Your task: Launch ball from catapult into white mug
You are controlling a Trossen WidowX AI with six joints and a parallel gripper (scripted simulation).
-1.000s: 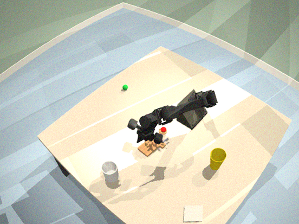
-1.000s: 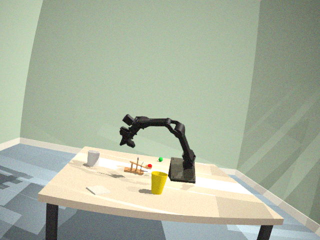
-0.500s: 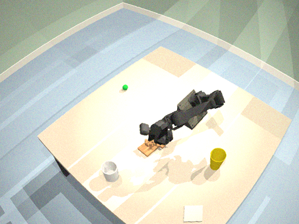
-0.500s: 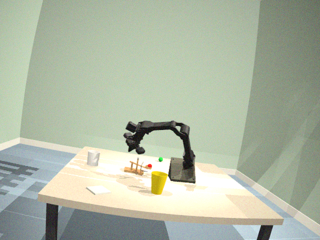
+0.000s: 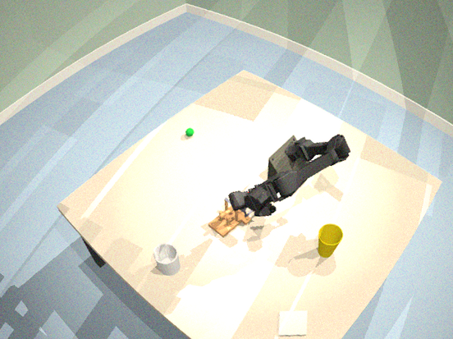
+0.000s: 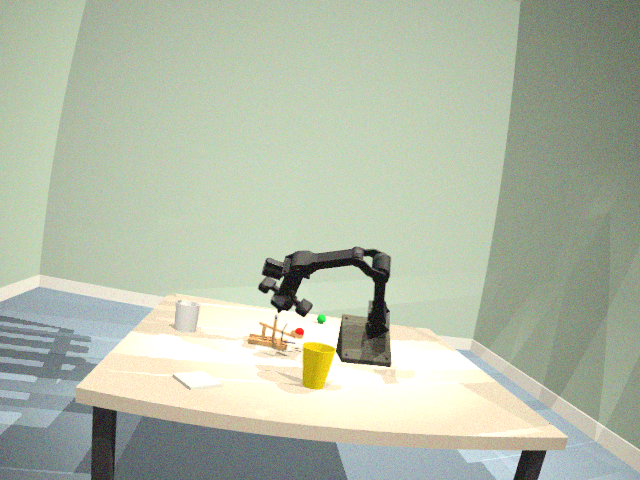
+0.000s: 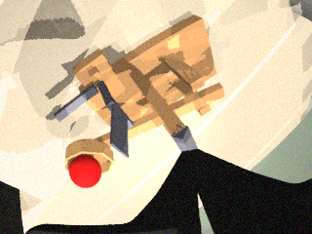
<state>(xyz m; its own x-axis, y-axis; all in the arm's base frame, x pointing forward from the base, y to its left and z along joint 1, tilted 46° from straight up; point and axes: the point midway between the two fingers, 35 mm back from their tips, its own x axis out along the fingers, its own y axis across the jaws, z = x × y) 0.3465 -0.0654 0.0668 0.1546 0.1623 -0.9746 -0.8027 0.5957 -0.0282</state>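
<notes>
Right now my gripper tip is 9 cm past the red ball, 3 cm to the left of it and 7 cm above it. The rest, counted from my gripper tip: white mug (31 cm ahead, 11 cm to the right, 10 cm below); wooden catapult (2 cm behind, 2 cm to the right, 8 cm below); yellow cup (6 cm behind, 35 cm to the left, 10 cm below).
</notes>
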